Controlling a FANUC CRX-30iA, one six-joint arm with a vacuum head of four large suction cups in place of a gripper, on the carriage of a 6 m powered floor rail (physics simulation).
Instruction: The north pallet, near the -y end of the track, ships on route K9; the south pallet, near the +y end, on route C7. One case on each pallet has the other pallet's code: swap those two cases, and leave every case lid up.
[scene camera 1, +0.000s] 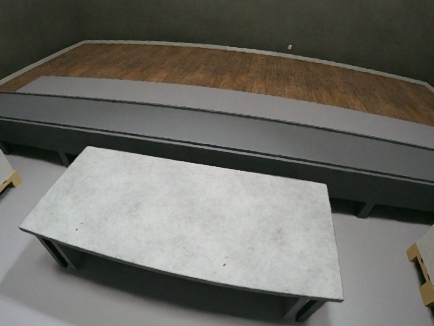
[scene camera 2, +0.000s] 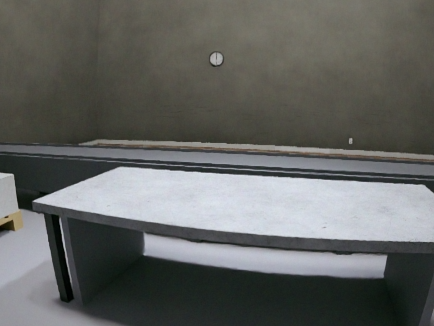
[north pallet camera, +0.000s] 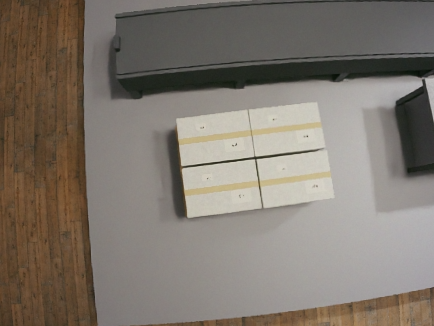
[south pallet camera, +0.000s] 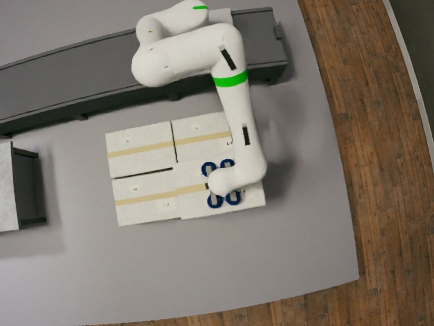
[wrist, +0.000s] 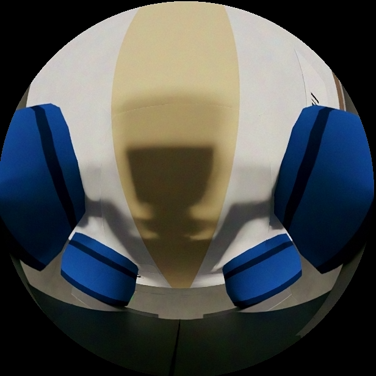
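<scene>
In the south pallet camera, my suction gripper (south pallet camera: 221, 183) (wrist: 180, 215), with four blue cups, holds a white case (south pallet camera: 192, 207) (wrist: 260, 90) by its taped lid. The case looks raised and overlaps the edge of the front left case (south pallet camera: 145, 212). The arm hides its code label. A back left case (south pallet camera: 142, 162) and a back right case (south pallet camera: 195, 150) lie lid up. On the north pallet, a front left case (north pallet camera: 215, 202) has a blurred label that seems to start with C. The back left (north pallet camera: 210, 152), back right (north pallet camera: 280, 145) and front right (north pallet camera: 290, 192) cases are lid up, their codes blurred.
A grey table (scene camera 1: 185, 215) (scene camera 2: 240, 205) stands between the pallets, in front of the dark floor rail (scene camera 1: 210, 125) (north pallet camera: 270, 40) (south pallet camera: 65, 75). Wooden pallet corners show at the left (scene camera 1: 12, 180) (scene camera 2: 12, 220) and right (scene camera 1: 417, 272). A white arm (south pallet camera: 235, 100) reaches over the south cases.
</scene>
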